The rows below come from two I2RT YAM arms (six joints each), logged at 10 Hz.
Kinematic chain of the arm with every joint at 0, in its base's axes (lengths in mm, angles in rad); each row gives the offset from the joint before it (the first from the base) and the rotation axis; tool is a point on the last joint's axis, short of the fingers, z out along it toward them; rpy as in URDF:
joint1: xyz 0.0 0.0 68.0 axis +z
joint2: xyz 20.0 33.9 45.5 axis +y
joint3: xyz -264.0 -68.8 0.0 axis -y
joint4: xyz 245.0 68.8 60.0 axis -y
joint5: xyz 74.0 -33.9 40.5 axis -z
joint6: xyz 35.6 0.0 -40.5 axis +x
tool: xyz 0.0 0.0 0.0 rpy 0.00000 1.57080 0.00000
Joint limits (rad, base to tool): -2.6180..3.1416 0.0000..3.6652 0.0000..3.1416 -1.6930..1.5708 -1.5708..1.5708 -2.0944..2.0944
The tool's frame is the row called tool.
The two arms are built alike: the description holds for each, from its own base.
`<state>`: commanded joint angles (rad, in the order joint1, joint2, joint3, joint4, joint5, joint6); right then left.
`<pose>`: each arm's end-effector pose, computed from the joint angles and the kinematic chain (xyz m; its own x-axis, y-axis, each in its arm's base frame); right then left.
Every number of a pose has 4 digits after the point.
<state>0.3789 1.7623 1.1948 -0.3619 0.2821 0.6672 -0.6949 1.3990 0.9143 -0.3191 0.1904 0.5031</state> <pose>0.3510 0.1291 0.2049 -0.7089 0.3575 -0.6080 0.3031 0.9328 0.1950 0.2224 -0.1942 0.2341 -0.1327 0.7270 -0.6737 0.9059 0.3648 0.2152</pose>
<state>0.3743 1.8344 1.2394 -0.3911 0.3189 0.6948 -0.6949 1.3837 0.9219 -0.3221 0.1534 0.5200</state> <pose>0.3623 0.1303 0.1908 -0.7154 0.3722 -0.5914 0.3539 0.9227 0.1525 0.2226 -0.1926 0.2404 -0.1149 0.7351 -0.6682 0.8907 0.3740 0.2583</pose>
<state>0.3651 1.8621 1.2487 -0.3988 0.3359 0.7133 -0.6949 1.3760 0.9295 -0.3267 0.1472 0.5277</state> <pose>0.3664 0.1275 0.1832 -0.7128 0.3889 -0.5837 0.3868 0.9122 0.1354 0.2224 -0.1922 0.2446 -0.1040 0.7351 -0.6699 0.8870 0.3732 0.2719</pose>
